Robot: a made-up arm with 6 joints. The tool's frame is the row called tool.
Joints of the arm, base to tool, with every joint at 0 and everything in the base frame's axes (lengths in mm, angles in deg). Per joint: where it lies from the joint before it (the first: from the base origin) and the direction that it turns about. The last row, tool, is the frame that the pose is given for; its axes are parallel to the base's.
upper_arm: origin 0 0 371.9 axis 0 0 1
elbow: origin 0 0 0 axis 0 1 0
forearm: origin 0 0 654 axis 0 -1 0
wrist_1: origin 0 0 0 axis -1 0 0
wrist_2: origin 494.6 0 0 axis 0 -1 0
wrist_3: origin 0 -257 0 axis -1 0 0
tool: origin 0 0 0
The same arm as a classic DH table. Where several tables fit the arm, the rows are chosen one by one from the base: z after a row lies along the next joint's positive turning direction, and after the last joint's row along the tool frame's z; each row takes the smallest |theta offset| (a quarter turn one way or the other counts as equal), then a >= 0, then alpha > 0; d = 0 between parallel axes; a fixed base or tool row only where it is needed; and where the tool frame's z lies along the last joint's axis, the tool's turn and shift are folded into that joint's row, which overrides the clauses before.
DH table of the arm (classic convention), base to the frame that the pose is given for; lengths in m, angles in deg. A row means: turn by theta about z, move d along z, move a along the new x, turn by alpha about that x. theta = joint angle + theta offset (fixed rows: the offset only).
upper_arm: theta offset 0  d 0.3719  a 0  alpha -90
elbow: theta offset -90  d 0  a 0.654  alpha 180
forearm: theta offset 0  d 0  a 0  alpha -90
wrist_1: theta offset 0  d -0.4946  a 0  alpha 90
wrist_2: theta offset 0  d 0.257  a 0  alpha -90
wrist_3: theta offset 90  d 0  a 0  alpha 90
tool (fixed): theta offset -90  d 0  a 0  alpha 0

